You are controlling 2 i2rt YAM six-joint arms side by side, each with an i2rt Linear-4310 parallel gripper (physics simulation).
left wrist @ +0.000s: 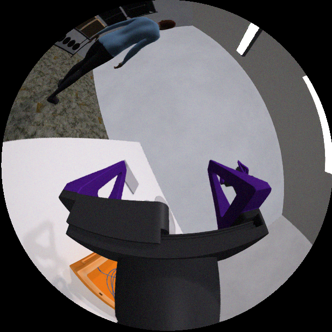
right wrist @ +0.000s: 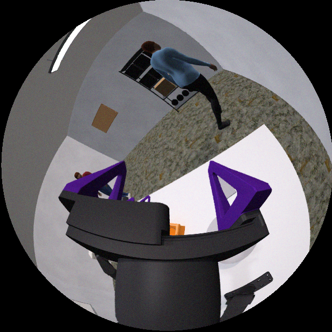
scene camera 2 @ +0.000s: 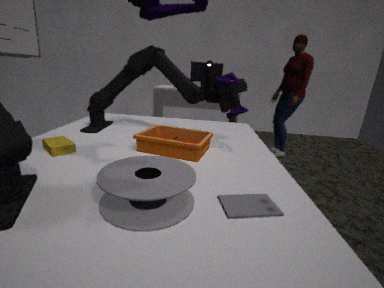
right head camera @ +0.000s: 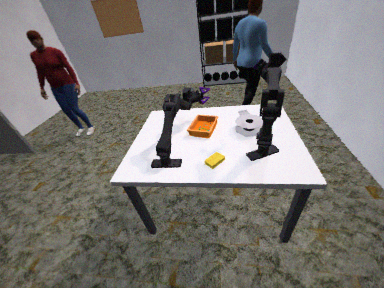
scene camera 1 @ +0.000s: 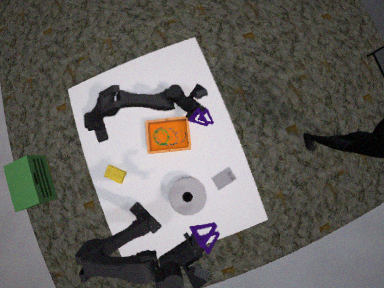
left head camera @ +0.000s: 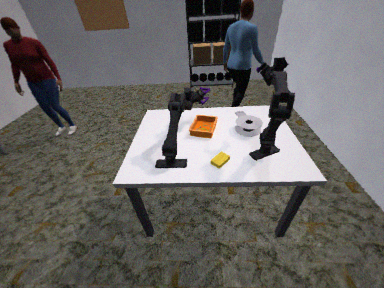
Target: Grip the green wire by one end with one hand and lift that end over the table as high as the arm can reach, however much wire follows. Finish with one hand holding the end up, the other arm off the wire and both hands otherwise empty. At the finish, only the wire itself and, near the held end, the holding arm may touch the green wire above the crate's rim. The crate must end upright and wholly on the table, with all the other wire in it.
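Frame: origin at the left arm's base, x ahead, y left, z up, level; metres.
Where they show: left gripper, between the fingertips: (scene camera 2: 242, 96) (right head camera: 209, 93) (scene camera 1: 210, 124) (left head camera: 209, 93); right gripper, between the fingertips: (right head camera: 260, 70) (scene camera 1: 217, 228) (left head camera: 261, 73); left arm's base, origin of its link: (scene camera 2: 98, 127) (right head camera: 166, 163) (scene camera 1: 99, 125) (left head camera: 171, 163); right arm's base, origin of its link: (scene camera 2: 7, 200) (right head camera: 262, 153) (scene camera 1: 145, 217) (left head camera: 264, 152).
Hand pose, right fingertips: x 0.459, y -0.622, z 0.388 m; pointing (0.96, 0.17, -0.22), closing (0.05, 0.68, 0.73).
Observation:
Things, the pixels of their top centre, and the offset from my right fingertips. "pt": a spot on its surface instead.
- green wire, a spot on its surface: (scene camera 1: 154, 138) pt dz -0.378, dx -0.161, dy +0.419 m
- orange crate, centre of its top: (scene camera 2: 175, 133) (scene camera 1: 167, 134) (right head camera: 203, 122) (left head camera: 203, 122) dz -0.329, dx -0.078, dy +0.401 m
- grey spool, centre of its top: (scene camera 2: 148, 172) (scene camera 1: 187, 197) (right head camera: 249, 121) (left head camera: 249, 121) dz -0.323, dx -0.098, dy +0.060 m
- flat grey plate, centre of its top: (scene camera 2: 249, 203) (scene camera 1: 224, 178) dz -0.382, dx +0.121, dy +0.067 m
- yellow block, centre of its top: (scene camera 2: 58, 141) (scene camera 1: 114, 174) (right head camera: 214, 158) (left head camera: 220, 158) dz -0.358, dx -0.451, dy +0.311 m
The green wire (scene camera 1: 154, 138) lies coiled in the left part of the orange crate (left head camera: 201, 134) (right head camera: 200, 133) (scene camera 1: 168, 150) (scene camera 2: 170, 149), in scene camera 1. Its ends cannot be told apart. Other thin wires lie coiled beside and across it. The crate stands upright on the table. My left gripper (left head camera: 207, 95) (right head camera: 206, 95) (scene camera 1: 202, 116) (scene camera 2: 237, 94) (left wrist: 166, 164) is open and empty, above the table beyond the crate's upper right corner in scene camera 1. My right gripper (scene camera 1: 206, 236) (right wrist: 167, 165) is open and empty, high up and away from the crate.
A grey spool (left head camera: 256, 121) (scene camera 1: 175, 196) (scene camera 2: 115, 177) stands on the table, with a flat grey plate (scene camera 1: 223, 178) (scene camera 2: 250, 205) near it. A yellow block (left head camera: 220, 159) (right head camera: 215, 160) (scene camera 1: 115, 174) (scene camera 2: 59, 145) lies between the arm bases. Two people stand beyond the table.

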